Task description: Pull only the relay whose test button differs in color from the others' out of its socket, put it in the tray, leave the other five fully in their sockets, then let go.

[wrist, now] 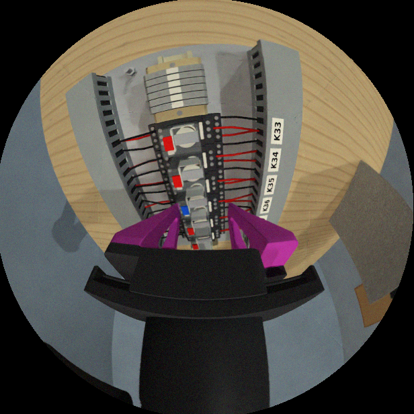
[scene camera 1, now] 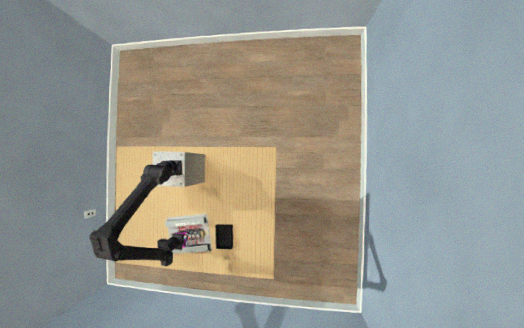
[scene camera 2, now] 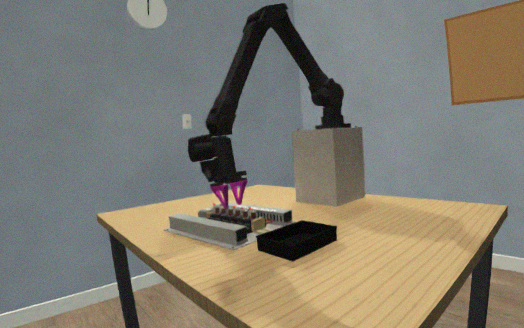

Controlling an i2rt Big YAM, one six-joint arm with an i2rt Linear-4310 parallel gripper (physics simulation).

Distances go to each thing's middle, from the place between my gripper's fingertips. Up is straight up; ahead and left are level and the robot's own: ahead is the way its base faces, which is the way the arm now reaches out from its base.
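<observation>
Taking the mounting plate (wrist: 226,69) as my reference, I find my hand 6 cm above it, and also 1 cm short of it and 1 cm to the left of it.
</observation>
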